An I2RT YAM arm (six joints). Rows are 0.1 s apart.
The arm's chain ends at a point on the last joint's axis. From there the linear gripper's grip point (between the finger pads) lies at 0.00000 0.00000 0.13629 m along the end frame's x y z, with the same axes.
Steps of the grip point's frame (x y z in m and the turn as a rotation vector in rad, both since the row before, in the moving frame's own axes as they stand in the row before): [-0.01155, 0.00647, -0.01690, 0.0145, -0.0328, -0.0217]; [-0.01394, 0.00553, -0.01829, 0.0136, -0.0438, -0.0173]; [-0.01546, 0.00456, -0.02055, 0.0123, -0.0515, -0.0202]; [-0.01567, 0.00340, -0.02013, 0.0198, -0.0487, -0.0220]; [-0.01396, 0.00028, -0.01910, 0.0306, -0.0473, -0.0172]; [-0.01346, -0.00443, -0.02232, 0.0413, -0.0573, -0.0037]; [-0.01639, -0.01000, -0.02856, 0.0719, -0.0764, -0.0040]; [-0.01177, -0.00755, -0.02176, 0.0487, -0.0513, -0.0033]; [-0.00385, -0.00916, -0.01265, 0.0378, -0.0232, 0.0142]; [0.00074, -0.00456, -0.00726, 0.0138, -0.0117, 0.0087]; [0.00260, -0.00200, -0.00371, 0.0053, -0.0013, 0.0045]
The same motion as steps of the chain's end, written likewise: [-0.00706, 0.00840, -0.01681, 0.0145, -0.0328, -0.0217]; [-0.00796, 0.00733, -0.01815, 0.0136, -0.0438, -0.0173]; [-0.00843, 0.00616, -0.02036, 0.0123, -0.0515, -0.0202]; [-0.00901, 0.00602, -0.01994, 0.0198, -0.0487, -0.0220]; [-0.00748, 0.00439, -0.01888, 0.0306, -0.0473, -0.0172]; [-0.00565, 0.00118, -0.02198, 0.0413, -0.0573, -0.0037]; [-0.00598, -0.00024, -0.02781, 0.0719, -0.0764, -0.0040]; [-0.00477, -0.00093, -0.02142, 0.0487, -0.0513, -0.0033]; [-0.00073, -0.00399, -0.01252, 0.0378, -0.0232, 0.0142]; [0.00233, -0.00267, -0.00724, 0.0138, -0.0117, 0.0087]; [0.00278, -0.00128, -0.00371, 0.0053, -0.0013, 0.0045]
